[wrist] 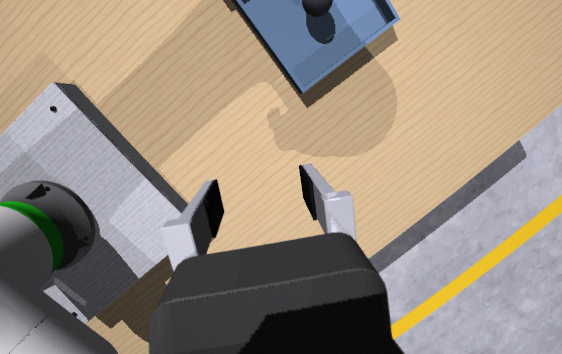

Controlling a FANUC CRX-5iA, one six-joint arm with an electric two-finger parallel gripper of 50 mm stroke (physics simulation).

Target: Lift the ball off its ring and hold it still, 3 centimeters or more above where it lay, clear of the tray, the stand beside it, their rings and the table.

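Frame: origin at the arm's base, x down, y left, z ahead, level; metres.
Where they show: gripper, fingertip midpoint: [261,189]; arm's base at its link origin: [48,225].
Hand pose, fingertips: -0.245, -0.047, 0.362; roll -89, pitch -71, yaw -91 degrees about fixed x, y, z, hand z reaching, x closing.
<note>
Each offset is from my fingertips to the centre of the thing, as dx, dy, dz. "spot": to the spot under its first point. Level surfaces: height alone.
A dark ball {spot: +0.252, +0.129, +0.163} [317,5] shows at the top edge of the wrist view, cut off by the frame, over the blue tray {+0.288, +0.140, +0.173} [280,42]. A dark oval shadow lies on the tray floor just below the ball. The ball's ring cannot be made out. The stand beside the tray cannot be made out. My gripper [261,189] is open with nothing between its fingers. It hangs above the wooden table {dx +0.302} [450,95], apart from the tray and the ball, which lie farther up in the view.
A metal base plate [145,210] with the arm's base [75,230] on it is at the left. The table's edge runs diagonally at the lower right, with grey floor [500,250] and a yellow line [480,270] beyond it. Shadows fall across the table near the tray.
</note>
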